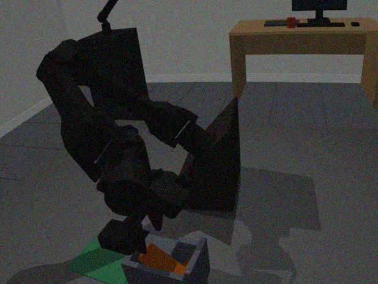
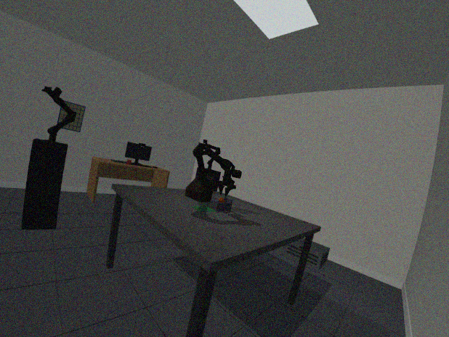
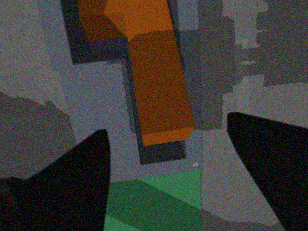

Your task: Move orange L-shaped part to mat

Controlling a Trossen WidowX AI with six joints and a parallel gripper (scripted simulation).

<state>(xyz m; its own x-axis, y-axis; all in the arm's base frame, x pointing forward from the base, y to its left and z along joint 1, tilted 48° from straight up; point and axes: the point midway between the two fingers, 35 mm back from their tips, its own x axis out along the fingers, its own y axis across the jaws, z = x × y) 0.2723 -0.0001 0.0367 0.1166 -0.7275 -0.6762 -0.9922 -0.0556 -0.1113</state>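
Now: the orange L-shaped part 10 mm behind my gripper tip, 30 mm to the left of it and 80 mm below it. Also, from my gripper tip: green mat (20 mm behind, 140 mm to the right, 130 mm below).
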